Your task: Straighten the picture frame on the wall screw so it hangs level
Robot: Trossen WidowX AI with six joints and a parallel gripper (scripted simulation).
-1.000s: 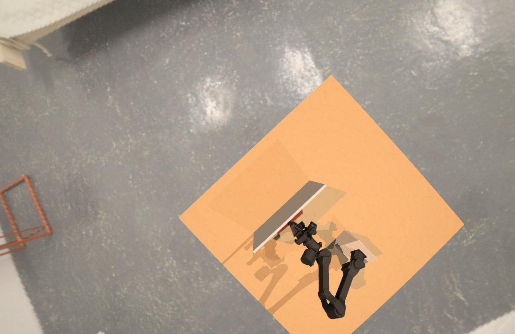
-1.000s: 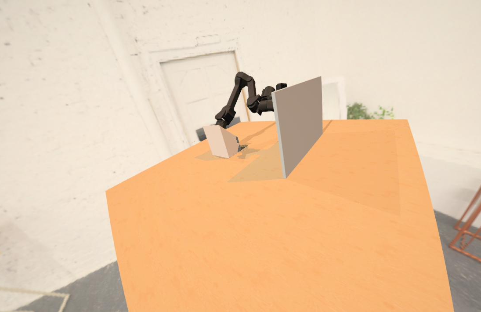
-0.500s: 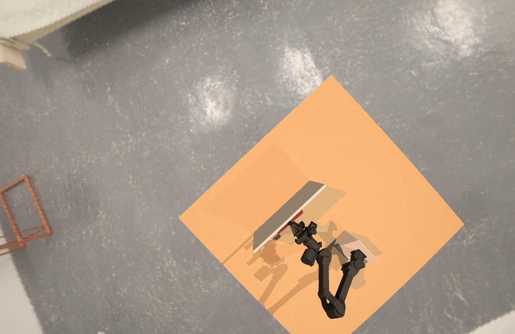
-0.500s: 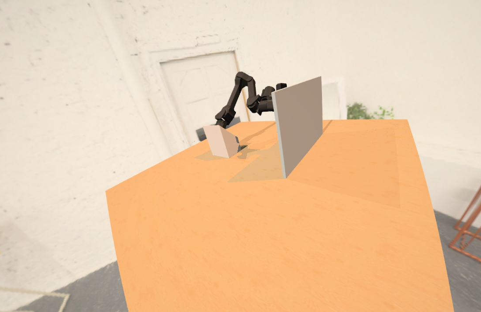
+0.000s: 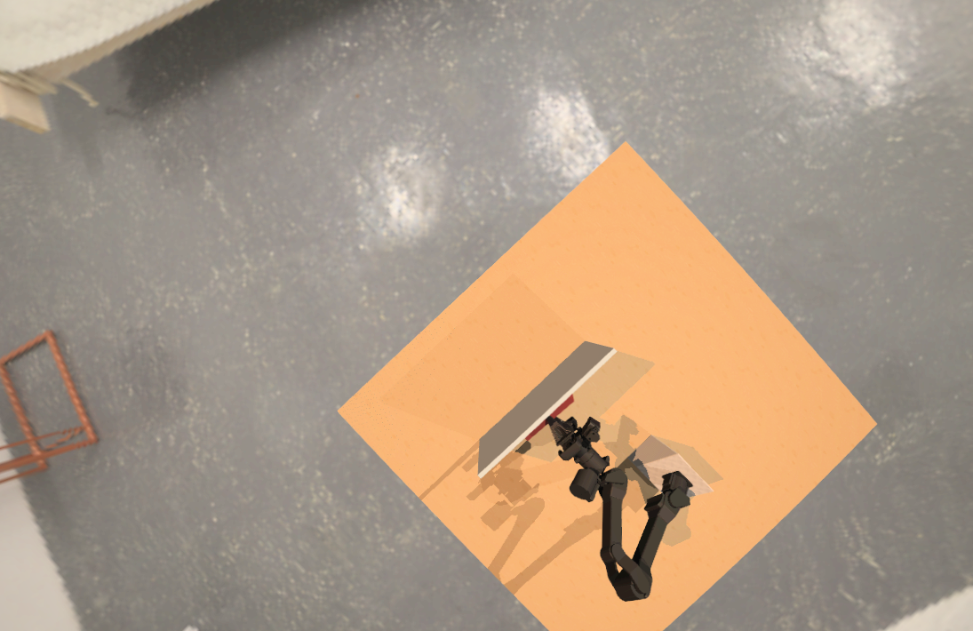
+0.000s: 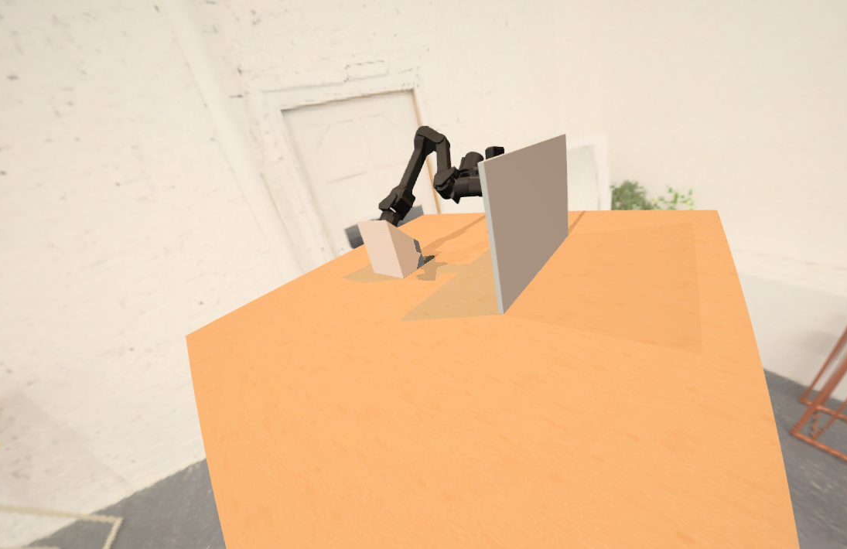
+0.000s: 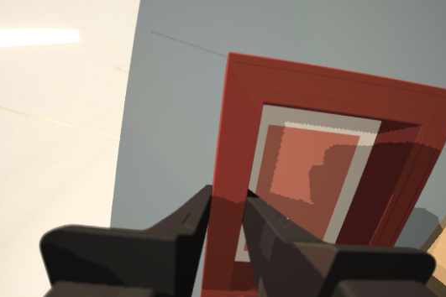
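Right now my gripper tip is 5 cm above the dark red picture frame. Also, from my gripper tip: grey wall panel 7 cm below, 2 cm ahead, 1 cm to the right.
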